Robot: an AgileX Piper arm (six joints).
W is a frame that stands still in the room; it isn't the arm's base.
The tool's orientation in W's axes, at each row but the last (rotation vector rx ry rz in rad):
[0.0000, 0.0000, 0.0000]
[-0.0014, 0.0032, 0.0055]
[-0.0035, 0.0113, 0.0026]
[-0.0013, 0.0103, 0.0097]
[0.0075, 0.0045, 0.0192]
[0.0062, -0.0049, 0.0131]
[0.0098, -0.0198, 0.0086]
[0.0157, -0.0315, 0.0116]
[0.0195, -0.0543, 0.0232]
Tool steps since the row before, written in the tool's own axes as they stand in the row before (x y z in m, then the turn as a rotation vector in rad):
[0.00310, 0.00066, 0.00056, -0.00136, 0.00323, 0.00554]
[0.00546, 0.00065, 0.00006, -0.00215, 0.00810, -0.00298]
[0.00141, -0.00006, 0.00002, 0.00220, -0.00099, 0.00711]
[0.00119, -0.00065, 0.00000, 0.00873, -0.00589, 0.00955]
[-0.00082, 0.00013, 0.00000, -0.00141, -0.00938, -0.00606]
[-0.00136, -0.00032, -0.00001, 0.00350, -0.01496, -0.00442]
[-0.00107, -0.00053, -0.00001, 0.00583, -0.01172, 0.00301]
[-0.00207, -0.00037, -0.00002, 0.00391, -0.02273, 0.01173]
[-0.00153, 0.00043, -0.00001, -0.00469, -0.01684, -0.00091]
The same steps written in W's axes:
[0.00310, 0.00066, 0.00056, -0.00136, 0.00323, 0.00554]
[0.00546, 0.00068, 0.00004, -0.00220, 0.00808, -0.00298]
[0.00141, -0.00006, 0.00000, 0.00228, -0.00096, 0.00709]
[0.00120, -0.00064, -0.00001, 0.00888, -0.00579, 0.00947]
[-0.00082, 0.00011, 0.00000, -0.00126, -0.00936, -0.00612]
[-0.00136, -0.00034, -0.00002, 0.00372, -0.01489, -0.00449]
[-0.00106, -0.00054, -0.00004, 0.00587, -0.01170, 0.00301]
[-0.00206, -0.00039, -0.00009, 0.00381, -0.02287, 0.01149]
[-0.00154, 0.00040, -0.00009, -0.00423, -0.01692, -0.00148]

